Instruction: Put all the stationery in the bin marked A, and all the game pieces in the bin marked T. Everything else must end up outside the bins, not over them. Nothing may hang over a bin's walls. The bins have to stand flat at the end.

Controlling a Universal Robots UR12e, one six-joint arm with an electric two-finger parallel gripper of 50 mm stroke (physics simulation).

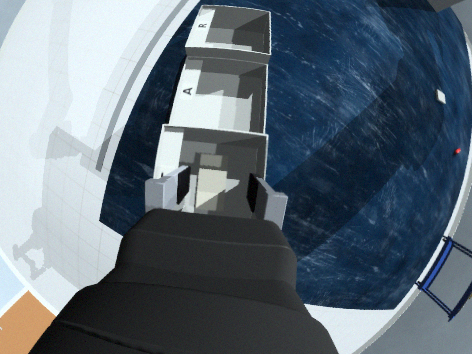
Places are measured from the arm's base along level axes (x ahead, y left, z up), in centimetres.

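Pixels of known places: gripper, fingertip midpoint: (pixel 218 181).
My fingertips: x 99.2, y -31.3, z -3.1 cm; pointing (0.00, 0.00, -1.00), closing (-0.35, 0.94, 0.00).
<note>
Behind a point stands the place of what it marks.
My gripper (pixel 218 181) @[y -31.3, x 99.2, z -3.1 cm] is open and empty, its two fingers wide apart over the nearest bin (pixel 170 142) @[y -36.1, x 97.9, z -2.0 cm]. That bin's label is almost wholly hidden by the left finger. A cream block-like thing (pixel 211 182) @[y -31.8, x 99.7, z -4.0 cm] lies in this bin, below and between the fingers as seen; its lower end is hidden by the gripper body. Bin A (pixel 182 107) @[y -37.3, x 94.8, z -4.5 cm] stands just beyond, with light and shadow patches inside and no object that I can make out. A small white block (pixel 440 96) @[y 6.5, x 58.7, z -10.4 cm] and a small red thing (pixel 457 151) @[y 24.8, x 63.4, z -10.4 cm] lie near the table's right edge, too small to identify.
Bin R (pixel 198 38) @[y -39.9, x 87.4, z -5.4 cm] stands beyond bin A, in the same row. The dark blue table top (pixel 320 115) @[y -22.6, x 86.4, z -11.3 cm] extends right of the bins to a curved-looking edge. A blue frame (pixel 437 266) stands past the lower right edge. The arm's shadow crosses the table.
</note>
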